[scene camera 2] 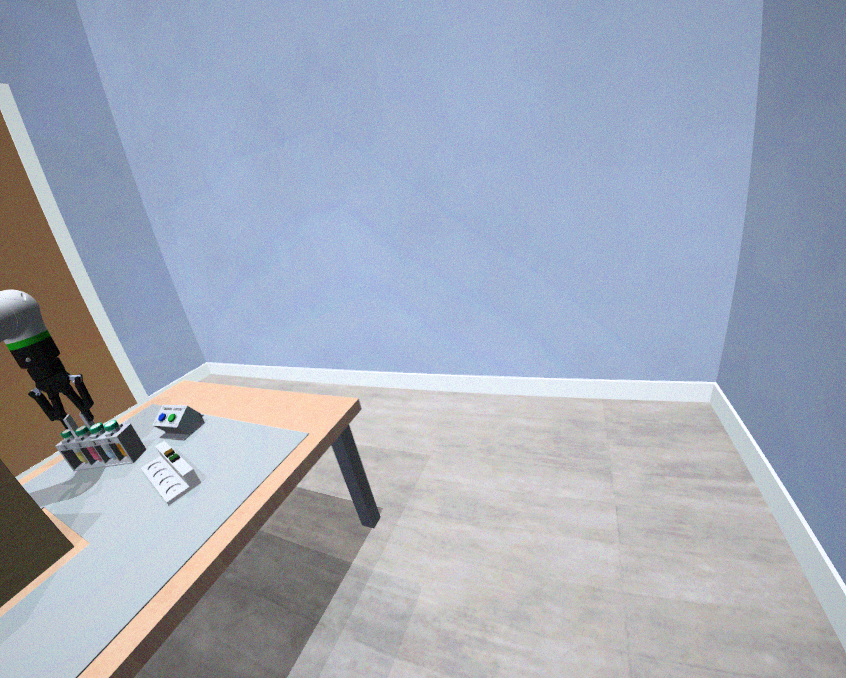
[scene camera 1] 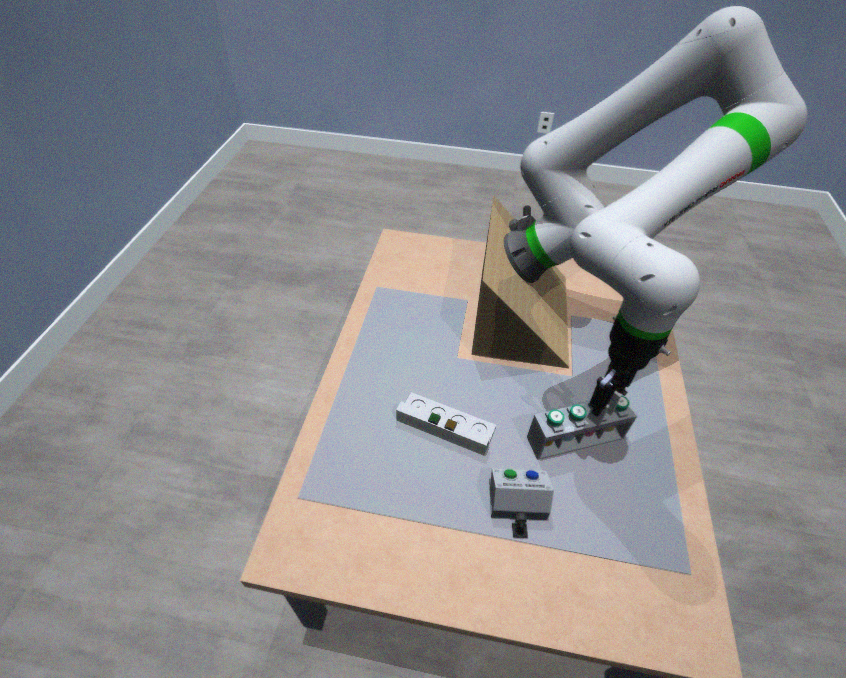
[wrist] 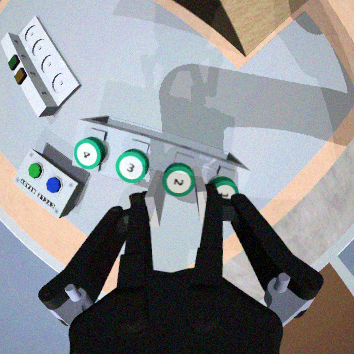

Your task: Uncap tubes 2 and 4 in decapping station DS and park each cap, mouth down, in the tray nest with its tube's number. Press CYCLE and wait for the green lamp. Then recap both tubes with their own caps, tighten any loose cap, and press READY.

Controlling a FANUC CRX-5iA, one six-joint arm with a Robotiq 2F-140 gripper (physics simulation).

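Pixels of known places: gripper, between the fingertips: [scene camera 2: 87, 434] [scene camera 1: 599, 415] [wrist: 178, 180]; arm's base, origin of its link: [scene camera 1: 520, 258].
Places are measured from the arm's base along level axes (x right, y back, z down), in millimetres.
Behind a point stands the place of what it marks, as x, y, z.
Observation:
Station DS [scene camera 1: 535, 435] {-55, -475, 114} [scene camera 2: 132, 443] {-56, -478, 118} [wrist: 110, 159] {-108, -465, 69} holds capped tubes in a row. Green-rimmed caps 4 [scene camera 1: 555, 417] {-83, -470, 42} [wrist: 89, 152] {-88, -461, 43}, 3 [scene camera 1: 577, 411] {-131, -448, 42} [wrist: 132, 165] {-134, -442, 42}, 2 [scene camera 2: 81, 430] {-166, -420, 44} [wrist: 179, 179] {-181, -423, 42} and 1 [scene camera 1: 622, 403] {-231, -411, 43} [wrist: 224, 189] {-225, -400, 43} are on. My gripper [scene camera 2: 77, 423] {-187, -432, 69} [wrist: 178, 180] {-187, -432, 69} is open, part-way closed, pointing down with its fingers on either side of cap 2, gripping nothing. A finger hides cap 2 in scene camera 1. The tray [scene camera 1: 444, 434] {145, -486, 141} [wrist: 27, 65] {146, -458, 133} has empty nests. Its green lamp [scene camera 1: 434, 418] {172, -467, 111} [wrist: 13, 62] {166, -463, 111} and amber lamp [scene camera 1: 451, 424] {132, -477, 111} [wrist: 20, 76] {127, -475, 111} look dark.
The button box [scene camera 1: 522, 502] {-26, -639, 107} [wrist: 72, 192] {-78, -575, 110} has a green button [scene camera 1: 509, 473] {4, -587, 93} [wrist: 34, 170] {-1, -582, 95} and a blue button [scene camera 1: 531, 474] {-41, -583, 93} [wrist: 53, 184] {-46, -577, 95}; its labels are blurred. A wooden wedge [scene camera 1: 519, 331] {-8, -220, 55} carries the arm's base behind the station. Caps 1 and 3 flank the fingers closely.

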